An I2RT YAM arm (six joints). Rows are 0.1 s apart.
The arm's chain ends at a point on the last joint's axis. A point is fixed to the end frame.
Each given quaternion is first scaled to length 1.
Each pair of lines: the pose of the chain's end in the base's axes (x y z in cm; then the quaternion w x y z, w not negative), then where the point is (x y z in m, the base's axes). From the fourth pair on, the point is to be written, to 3 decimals.
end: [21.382, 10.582, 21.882, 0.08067, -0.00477, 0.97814, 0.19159]
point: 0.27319 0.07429 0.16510
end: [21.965, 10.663, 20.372, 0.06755, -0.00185, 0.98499, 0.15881]
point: 0.27735 0.07119 0.15060
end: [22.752, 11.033, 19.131, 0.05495, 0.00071, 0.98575, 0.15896]
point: 0.28379 0.07486 0.13672
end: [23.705, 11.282, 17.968, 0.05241, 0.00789, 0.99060, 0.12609]
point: 0.292 0.073 0.127
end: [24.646, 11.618, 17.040, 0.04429, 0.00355, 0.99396, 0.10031]
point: 0.301 0.074 0.119
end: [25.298, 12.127, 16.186, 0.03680, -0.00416, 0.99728, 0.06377]
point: 0.308 0.076 0.113
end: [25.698, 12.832, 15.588, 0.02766, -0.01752, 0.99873, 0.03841]
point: 0.312 0.082 0.109
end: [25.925, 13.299, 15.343, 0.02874, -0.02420, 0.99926, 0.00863]
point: 0.315 0.085 0.109
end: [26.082, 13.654, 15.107, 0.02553, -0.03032, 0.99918, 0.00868]
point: 0.317 0.089 0.106
